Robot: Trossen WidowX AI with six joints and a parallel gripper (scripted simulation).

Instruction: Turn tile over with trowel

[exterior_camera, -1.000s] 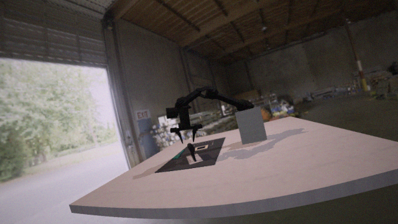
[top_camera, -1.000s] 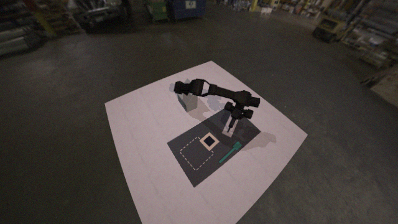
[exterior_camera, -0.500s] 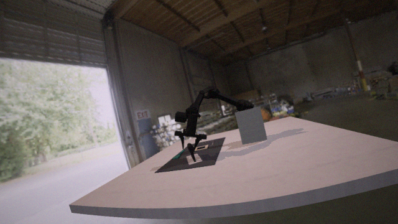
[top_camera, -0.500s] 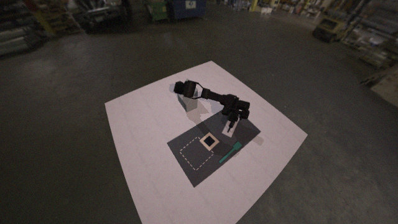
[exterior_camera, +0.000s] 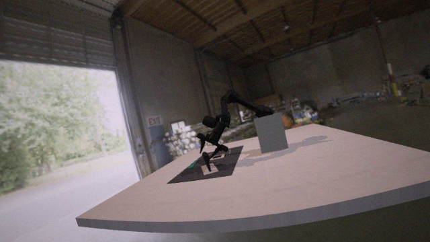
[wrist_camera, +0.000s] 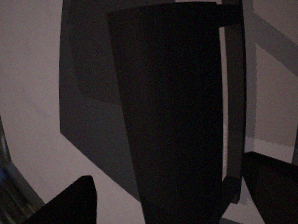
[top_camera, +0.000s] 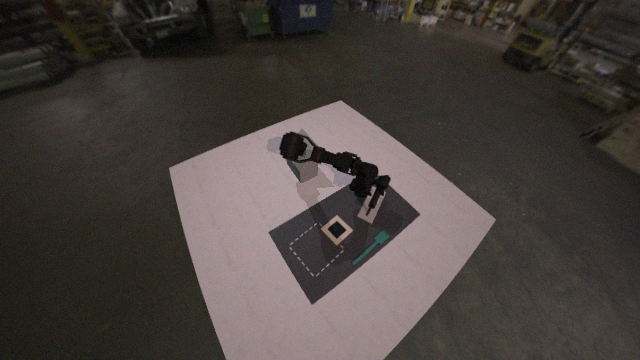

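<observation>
Now: gripper tip 17 cm to the left of the dark mat and 9 cm above it. From my gripper tip the other things lie so: teal trowel: 15 cm to the right, 14 cm ahead, 7 cm below; tile: 23 cm to the right, 7 cm below, 1 cm behind.
</observation>
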